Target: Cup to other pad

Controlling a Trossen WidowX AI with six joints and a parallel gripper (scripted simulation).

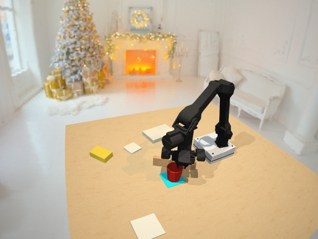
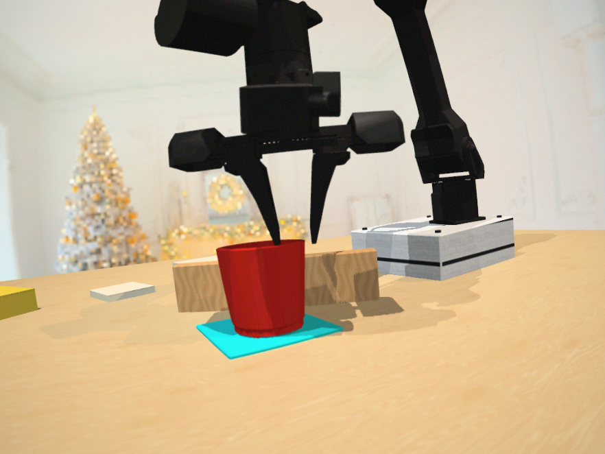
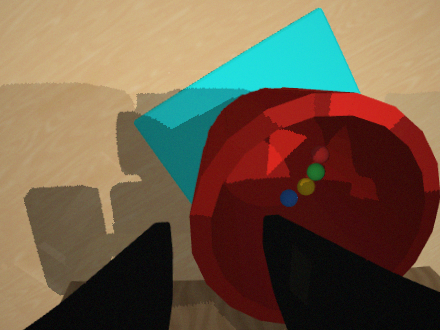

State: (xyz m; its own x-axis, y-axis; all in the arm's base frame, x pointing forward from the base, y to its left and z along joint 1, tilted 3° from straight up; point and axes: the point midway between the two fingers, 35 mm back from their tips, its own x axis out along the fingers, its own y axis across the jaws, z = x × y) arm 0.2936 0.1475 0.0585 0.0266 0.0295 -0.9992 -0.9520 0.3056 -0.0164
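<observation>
The red cup lies 30 mm ahead of my gripper tip, 10 mm to the right of it and 30 mm below it. From my gripper tip the other things lie so: blue pad (30 mm behind, 170 mm to the right, 80 mm below); wooden block (90 mm to the right, 50 mm below); cyan pad (30 mm ahead, 10 mm to the right, 80 mm below).
</observation>
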